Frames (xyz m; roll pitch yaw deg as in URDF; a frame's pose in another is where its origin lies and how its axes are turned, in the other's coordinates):
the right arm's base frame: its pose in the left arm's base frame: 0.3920 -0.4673 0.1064 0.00 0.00 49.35
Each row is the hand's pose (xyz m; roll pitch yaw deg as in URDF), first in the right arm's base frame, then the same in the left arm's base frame.
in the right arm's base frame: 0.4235 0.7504 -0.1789 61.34 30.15 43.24
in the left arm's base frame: 0.0986 0.3428 -0.0725 61.34 30.15 92.59
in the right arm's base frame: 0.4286 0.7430 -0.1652 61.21 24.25 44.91
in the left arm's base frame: 0.1075 0.3419 -0.0588 61.21 24.25 94.26
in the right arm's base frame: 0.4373 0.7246 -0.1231 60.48 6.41 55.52
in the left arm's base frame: 0.1271 0.3365 -0.0167 60.48 6.41 104.87
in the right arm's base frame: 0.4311 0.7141 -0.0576 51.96 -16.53 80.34
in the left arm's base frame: 0.1310 0.3250 0.0488 51.96 -16.53 129.69
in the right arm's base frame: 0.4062 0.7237 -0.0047 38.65 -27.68 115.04
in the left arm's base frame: 0.1075 0.3123 0.1017 38.65 -27.68 164.39
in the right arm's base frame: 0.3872 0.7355 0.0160 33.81 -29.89 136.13
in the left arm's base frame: 0.0862 0.3056 0.1224 33.81 -29.89 -174.52
